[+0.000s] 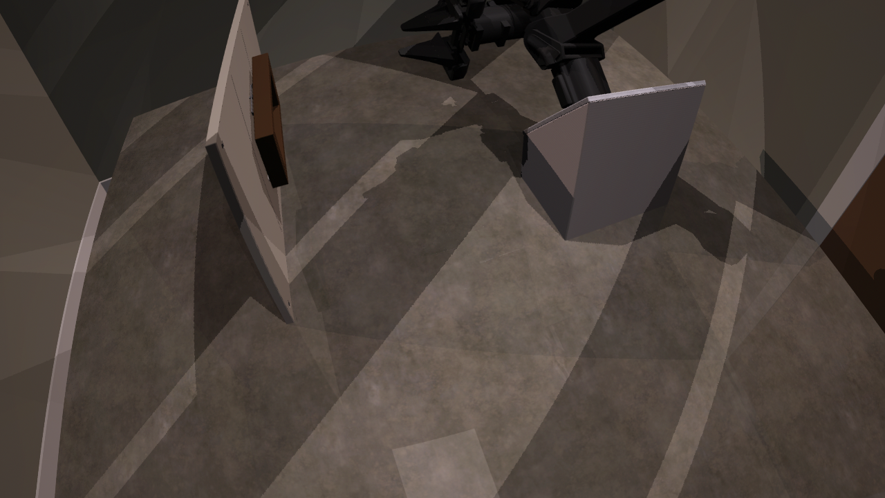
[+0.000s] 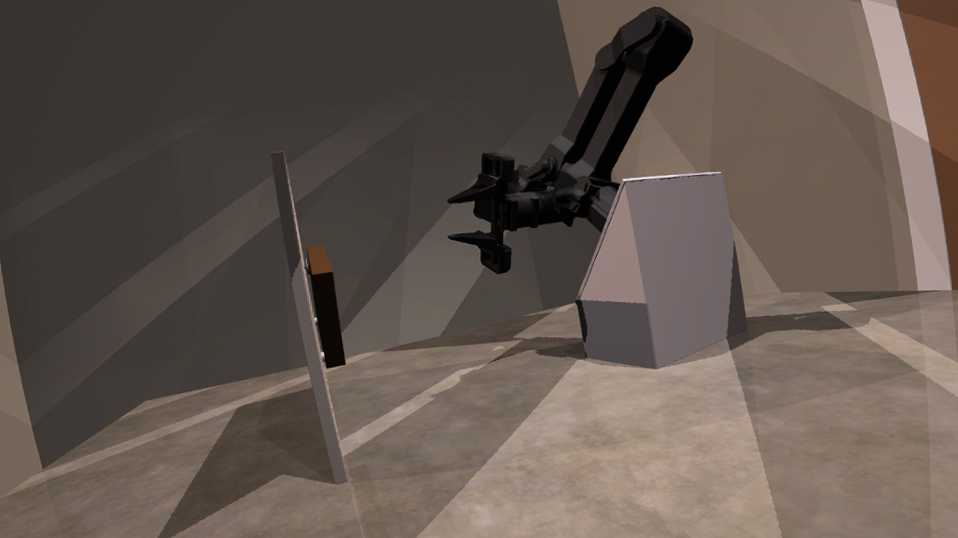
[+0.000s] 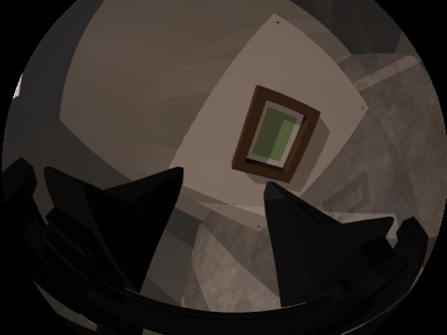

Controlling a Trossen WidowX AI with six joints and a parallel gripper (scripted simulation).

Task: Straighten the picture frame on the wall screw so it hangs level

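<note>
The brown wooden picture frame lies 210 mm ahead of my gripper tip, 20 mm to the right of it and 90 mm below it. The rest, counted from my gripper tip: wall panel (220 mm ahead, 10 mm to the right, 90 mm below).
</note>
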